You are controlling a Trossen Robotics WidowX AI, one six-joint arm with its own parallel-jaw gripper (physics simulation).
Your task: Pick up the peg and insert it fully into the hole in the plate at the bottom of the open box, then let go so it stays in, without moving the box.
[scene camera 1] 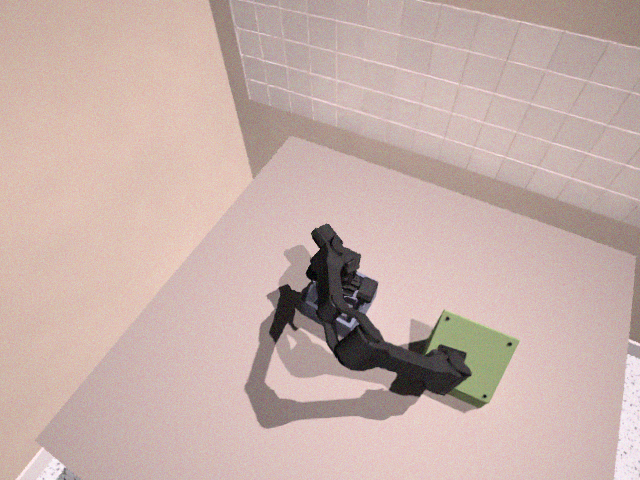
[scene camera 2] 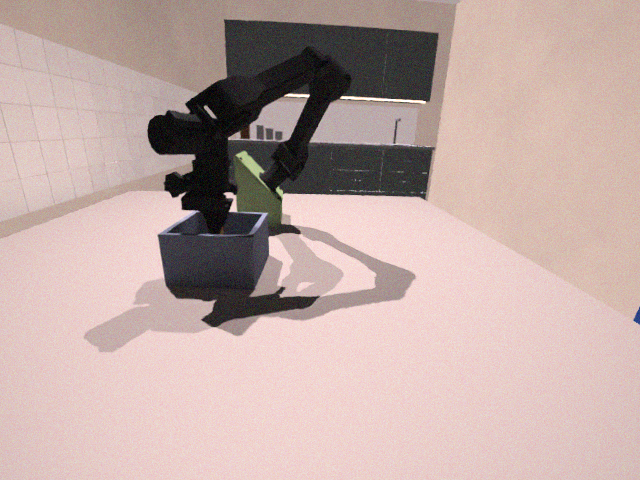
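Seen in the pictures: arm's base, link origin: [scene camera 1: 449,360] [scene camera 2: 267,183].
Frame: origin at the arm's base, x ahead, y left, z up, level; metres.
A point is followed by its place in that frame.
Observation:
The open blue-grey box [scene camera 1: 311,295] {x 0.394, y -0.064, z -0.056 m} [scene camera 2: 206,261] {x 0.398, y -0.106, z -0.069 m} stands upright on the table. My gripper [scene camera 2: 217,228] {x 0.320, y -0.100, z -0.053 m} points down into the box, with its fingertips below the rim in scene camera 2. It is shut on the peg, and a small orange part of the peg [scene camera 2: 221,229] {x 0.324, y -0.088, z -0.035 m} shows beside the fingers. The peg's lower end, the plate and its hole are hidden by the box wall in scene camera 2. In scene camera 1 my arm covers the fingers and most of the box's inside, so I cannot tell how deep the peg sits.
The green sloped block [scene camera 1: 485,356] {x -0.071, y -0.025, z 0.033 m} [scene camera 2: 258,198] {x 0.056, y -0.025, z -0.034 m} carries my arm's base, to the right of the box in scene camera 1 and behind it in scene camera 2. A tiled wall [scene camera 1: 439,93] [scene camera 2: 56,108] runs beyond the table's edge. A blue scrap [scene camera 2: 637,315] shows at the right edge.

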